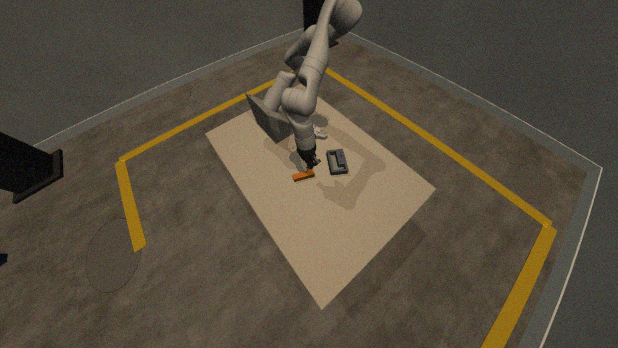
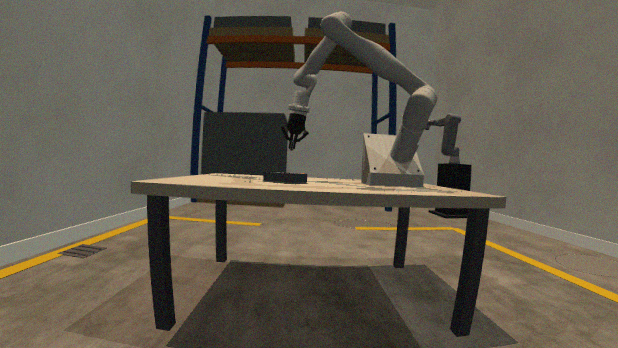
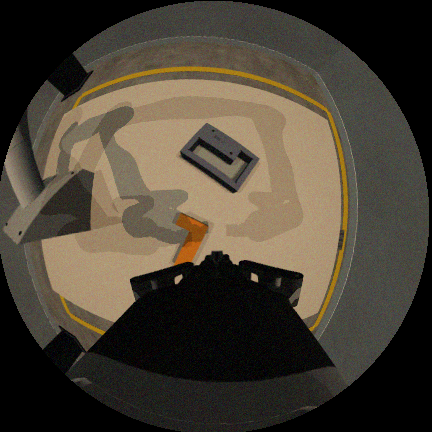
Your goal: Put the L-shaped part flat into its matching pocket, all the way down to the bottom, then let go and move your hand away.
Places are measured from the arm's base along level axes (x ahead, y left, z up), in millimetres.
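Pixels of known places: gripper, fingertip midpoint: [image 1: 310, 168] [image 2: 291, 150] [image 3: 217, 257]; arm's base, origin of the base link: [image 1: 270, 107] [image 2: 400, 155] [image 3: 32, 196].
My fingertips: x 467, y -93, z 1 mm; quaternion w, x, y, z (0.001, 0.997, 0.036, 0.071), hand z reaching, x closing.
Observation:
Ahead of a thing's pixels: the offset from my fingertips to its top centre. Level surfaces: height alone.
The orange L-shaped part @(dz -101, dx -55, dy -8 mm) [image 1: 303, 175] [image 3: 191, 238] lies flat on the tan table @(dz -133 mm) [image 1: 339, 243] [image 2: 316, 192] [image 3: 100, 266], left of the pocket block. The dark grey pocket block @(dz -94, dx +15, dy +176 mm) [image 1: 338, 170] [image 2: 285, 177] [image 3: 219, 139] sits on the table with its L-shaped pocket empty. My gripper [image 1: 312, 162] [image 2: 292, 143] [image 3: 217, 257] is shut with nothing between the fingers. It hangs well above the table, over the near end of the orange part and apart from it.
The arm's grey wedge mount [image 1: 264, 116] [image 2: 388, 164] [image 3: 48, 205] stands at the table's back. Behind the table are a blue shelf rack [image 2: 198, 93], a dark panel [image 2: 243, 142] and a black box [image 2: 453, 175]. Yellow floor tape [image 1: 129, 201] rings the area.

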